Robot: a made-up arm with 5 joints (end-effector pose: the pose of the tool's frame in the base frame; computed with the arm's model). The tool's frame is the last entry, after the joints.
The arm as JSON. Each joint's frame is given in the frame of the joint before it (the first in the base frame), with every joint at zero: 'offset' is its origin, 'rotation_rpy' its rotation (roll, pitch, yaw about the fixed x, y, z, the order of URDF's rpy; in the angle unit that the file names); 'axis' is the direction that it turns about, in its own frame. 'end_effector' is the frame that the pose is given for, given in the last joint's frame.
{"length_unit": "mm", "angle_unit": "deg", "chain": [
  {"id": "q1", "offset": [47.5, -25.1, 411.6], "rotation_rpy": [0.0, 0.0, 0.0], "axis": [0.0, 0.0, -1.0]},
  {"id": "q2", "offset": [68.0, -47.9, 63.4], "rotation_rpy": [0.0, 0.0, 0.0], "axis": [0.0, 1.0, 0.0]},
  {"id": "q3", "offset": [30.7, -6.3, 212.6], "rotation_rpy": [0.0, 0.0, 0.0], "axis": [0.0, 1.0, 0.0]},
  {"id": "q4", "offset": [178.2, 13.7, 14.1], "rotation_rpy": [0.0, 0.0, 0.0], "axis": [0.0, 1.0, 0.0]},
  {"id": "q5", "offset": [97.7, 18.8, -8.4], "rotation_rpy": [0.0, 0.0, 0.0], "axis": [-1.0, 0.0, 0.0]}
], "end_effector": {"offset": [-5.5, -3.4, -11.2], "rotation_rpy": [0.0, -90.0, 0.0]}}
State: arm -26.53 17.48 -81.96 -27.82 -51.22
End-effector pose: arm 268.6 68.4 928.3 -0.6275 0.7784 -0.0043 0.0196
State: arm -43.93 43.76 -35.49 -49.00 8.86
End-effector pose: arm 424.6 301.0 641.4 0.2739 -0.8667 0.1853 0.3734
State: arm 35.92 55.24 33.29 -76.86 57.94
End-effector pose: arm 325.2 -267.0 363.3 -0.4614 -0.4313 0.1481 0.7611
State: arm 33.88 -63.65 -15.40 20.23 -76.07
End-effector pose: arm 17.1 -18.7 845.9 0.3467 -0.8987 -0.2201 0.1542
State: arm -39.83 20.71 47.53 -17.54 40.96
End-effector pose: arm 296.7 141.6 422.1 -0.0033 -0.3363 0.6103 0.7172
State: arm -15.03 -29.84 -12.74 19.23 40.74
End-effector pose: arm 249.8 -3.5 828.7 -0.1859 -0.8146 0.2569 0.4856
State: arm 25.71 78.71 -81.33 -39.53 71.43
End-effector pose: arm 514.2 -286.9 564.1 -0.6853 -0.6048 0.1575 0.3737
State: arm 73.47 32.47 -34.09 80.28 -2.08
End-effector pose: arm 133.2 -400.8 562.7 -0.0576 -0.0802 -0.6096 0.7866
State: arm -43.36 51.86 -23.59 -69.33 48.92
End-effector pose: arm 430.3 291.9 560.8 -0.0441 -0.9091 0.2987 0.2870
